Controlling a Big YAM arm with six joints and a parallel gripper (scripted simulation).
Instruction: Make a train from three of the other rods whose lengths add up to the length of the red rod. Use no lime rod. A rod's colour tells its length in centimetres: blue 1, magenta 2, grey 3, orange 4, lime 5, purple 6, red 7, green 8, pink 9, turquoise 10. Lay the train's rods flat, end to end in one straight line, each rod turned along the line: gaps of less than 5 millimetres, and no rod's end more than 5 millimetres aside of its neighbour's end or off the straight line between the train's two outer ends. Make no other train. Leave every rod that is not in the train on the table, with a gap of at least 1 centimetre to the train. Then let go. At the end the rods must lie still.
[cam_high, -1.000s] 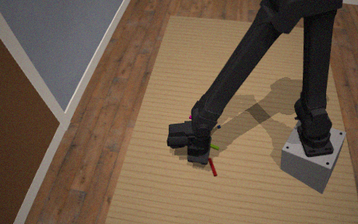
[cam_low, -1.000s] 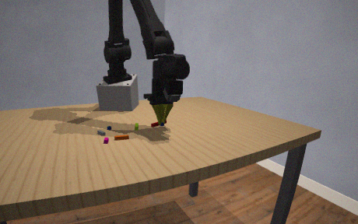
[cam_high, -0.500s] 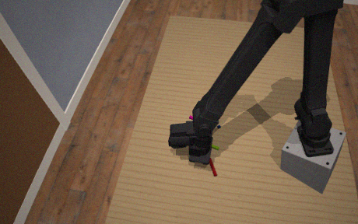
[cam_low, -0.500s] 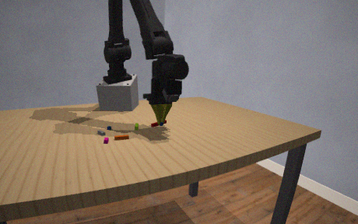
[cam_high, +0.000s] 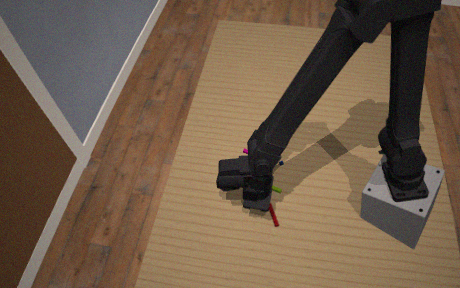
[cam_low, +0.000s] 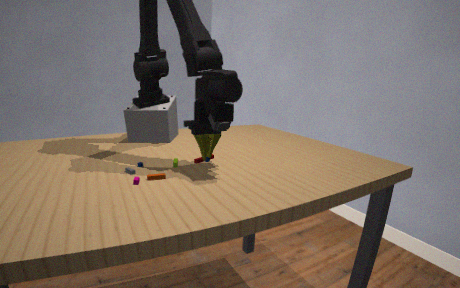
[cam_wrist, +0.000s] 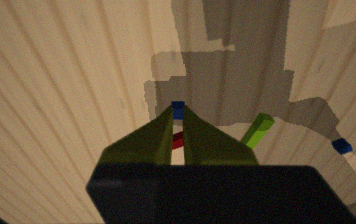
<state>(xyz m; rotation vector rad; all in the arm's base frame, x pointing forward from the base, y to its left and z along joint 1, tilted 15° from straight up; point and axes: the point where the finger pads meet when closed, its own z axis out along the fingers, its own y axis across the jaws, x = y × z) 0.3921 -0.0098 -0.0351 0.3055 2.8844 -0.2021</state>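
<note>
My hand is 40 mm past the red rod, 20 mm to the right of it and 20 mm above it. From my hand the other things lie so: orange rod 20 mm ahead, 150 mm to the right, 20 mm below; lime rod 50 mm behind, 60 mm to the right, 20 mm below; grey rod 50 mm behind, 190 mm to the right, 20 mm below.
</note>
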